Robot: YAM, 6 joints.
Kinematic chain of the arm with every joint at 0, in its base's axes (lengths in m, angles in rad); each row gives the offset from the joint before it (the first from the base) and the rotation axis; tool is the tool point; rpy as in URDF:
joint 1: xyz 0 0 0.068 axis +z
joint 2: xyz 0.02 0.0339 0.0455 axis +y
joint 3: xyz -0.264 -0.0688 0 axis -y
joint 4: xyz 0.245 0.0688 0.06 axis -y
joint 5: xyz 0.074 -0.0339 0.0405 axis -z
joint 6: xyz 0.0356 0 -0.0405 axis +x
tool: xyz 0 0 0 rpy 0 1.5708 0
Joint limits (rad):
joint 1: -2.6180..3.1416
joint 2: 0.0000..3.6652
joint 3: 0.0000..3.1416
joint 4: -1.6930..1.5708
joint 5: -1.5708..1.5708
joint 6: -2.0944..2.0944
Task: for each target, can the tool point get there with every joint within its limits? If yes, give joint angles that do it. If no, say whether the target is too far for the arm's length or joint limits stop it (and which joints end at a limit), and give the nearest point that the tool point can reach.
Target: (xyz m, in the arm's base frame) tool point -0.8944 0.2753 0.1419
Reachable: no: too far | nearest point -0.6170 0.1899 0.1329 | short by 0.290 m
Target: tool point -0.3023 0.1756 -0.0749
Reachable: yes | joints 2.5889 2.5887 0.8884 0.9193 -0.2616 1.4446
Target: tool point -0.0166 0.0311 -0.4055
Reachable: no: joint limits stop it (at a limit: joint 2) | nearest point -0.0348 0.0652 -0.3354 | short by 0.080 m
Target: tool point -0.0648 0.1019 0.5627
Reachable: yes | joints -0.7449 0.4793 1.5874 -0.0122 -1.0565 1.0260
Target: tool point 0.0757 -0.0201 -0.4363
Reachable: no: joint limits stop it (at a limit: joint 2) | nearest point 0.1083 -0.0288 -0.3536 | short by 0.089 m
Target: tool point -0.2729 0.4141 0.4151
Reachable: yes | joints -1.0535 0.5907 2.8882 0.7161 1.1439 0.9956
